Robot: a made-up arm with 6 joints. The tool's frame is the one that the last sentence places.
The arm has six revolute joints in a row. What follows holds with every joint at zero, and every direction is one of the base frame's. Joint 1 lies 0.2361 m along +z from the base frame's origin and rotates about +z. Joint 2 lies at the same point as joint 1 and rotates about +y. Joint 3 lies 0.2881 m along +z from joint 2 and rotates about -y. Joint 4 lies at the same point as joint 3 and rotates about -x. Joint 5 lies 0.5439 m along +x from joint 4 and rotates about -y. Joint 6 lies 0.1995 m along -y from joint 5 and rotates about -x. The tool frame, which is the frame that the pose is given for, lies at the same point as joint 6; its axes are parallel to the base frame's.
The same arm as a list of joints. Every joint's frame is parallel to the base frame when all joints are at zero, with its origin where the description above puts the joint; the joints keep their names.
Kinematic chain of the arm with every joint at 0, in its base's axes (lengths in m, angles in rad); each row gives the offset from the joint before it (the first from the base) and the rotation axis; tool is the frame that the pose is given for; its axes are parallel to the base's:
joint 1: xyz 0.0000 0.0000 0.2361 axis +z
joint 2: xyz 0.0000 0.0000 0.0000 axis +y
joint 3: xyz 0.0000 0.0000 0.2881 axis -y
joint 4: xyz 0.0000 0.0000 0.0000 axis -x
joint 5: xyz 0.5439 0.0000 0.0000 axis -y
joint 6: xyz 0.0000 -0.1995 0.0000 axis -x
tool: xyz 0.0000 0.0000 0.0000

